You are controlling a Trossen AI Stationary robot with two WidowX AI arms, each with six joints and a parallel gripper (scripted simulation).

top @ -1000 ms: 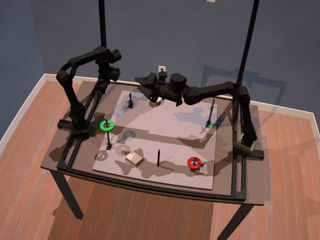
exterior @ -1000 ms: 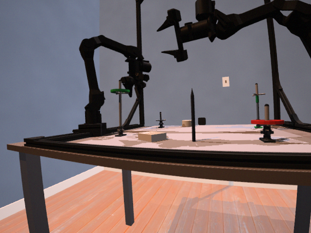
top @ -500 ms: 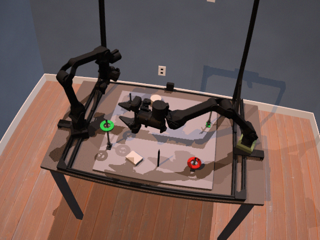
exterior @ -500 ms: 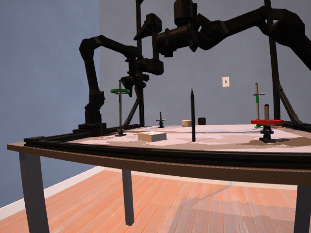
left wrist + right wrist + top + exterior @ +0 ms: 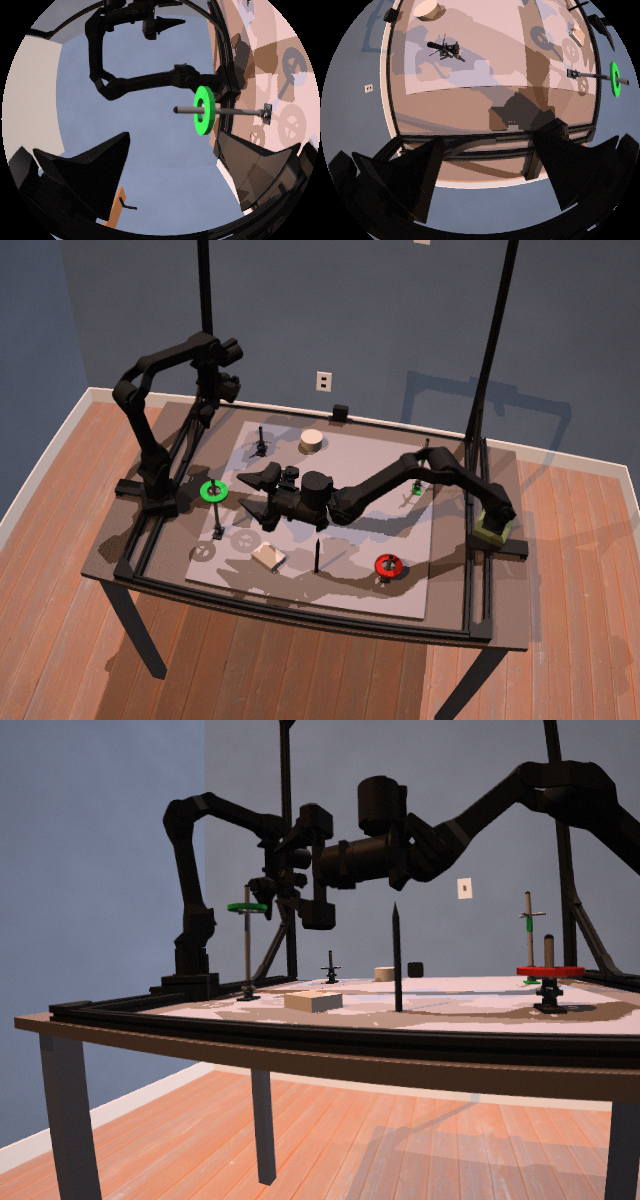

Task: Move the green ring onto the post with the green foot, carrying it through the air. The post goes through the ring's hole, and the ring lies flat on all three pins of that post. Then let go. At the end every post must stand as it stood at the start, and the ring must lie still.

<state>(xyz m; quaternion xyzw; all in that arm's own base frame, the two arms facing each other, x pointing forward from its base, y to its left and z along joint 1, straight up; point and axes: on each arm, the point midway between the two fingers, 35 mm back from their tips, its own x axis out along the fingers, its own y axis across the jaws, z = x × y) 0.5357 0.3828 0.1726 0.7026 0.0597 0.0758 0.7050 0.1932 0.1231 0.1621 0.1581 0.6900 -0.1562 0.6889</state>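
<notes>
Now: left hand 100 mm to the left of the green ring, 40 mm above it and 30 mm past it. The rest, counted from my left hand: black spike 160 mm to the left, 110 mm below, 60 mm ahead; then white block 200 mm below, 40 mm to the left, 40 mm ahead.
</notes>
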